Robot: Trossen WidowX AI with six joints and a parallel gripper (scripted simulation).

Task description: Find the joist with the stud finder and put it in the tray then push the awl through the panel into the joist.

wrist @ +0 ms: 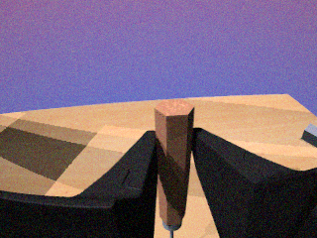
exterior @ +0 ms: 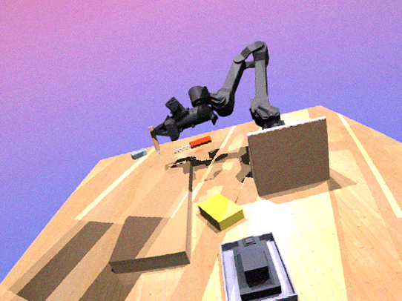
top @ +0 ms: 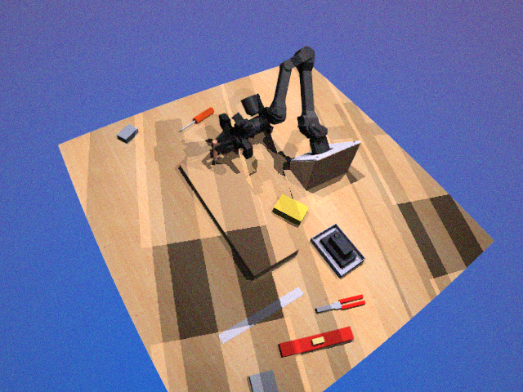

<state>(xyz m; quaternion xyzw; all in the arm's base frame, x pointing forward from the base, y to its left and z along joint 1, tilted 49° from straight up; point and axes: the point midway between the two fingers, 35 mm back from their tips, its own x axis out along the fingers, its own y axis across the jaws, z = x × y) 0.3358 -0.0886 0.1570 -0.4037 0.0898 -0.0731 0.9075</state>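
Now: gripper tip 60 mm above the awl. Also, from my gripper tip: stud finder: 470 mm to the left, 190 mm behind, 150 mm below; then grey tray: 490 mm to the left, 190 mm behind, 180 mm below; then yellow block: 270 mm to the left, 180 mm below, 160 mm behind.
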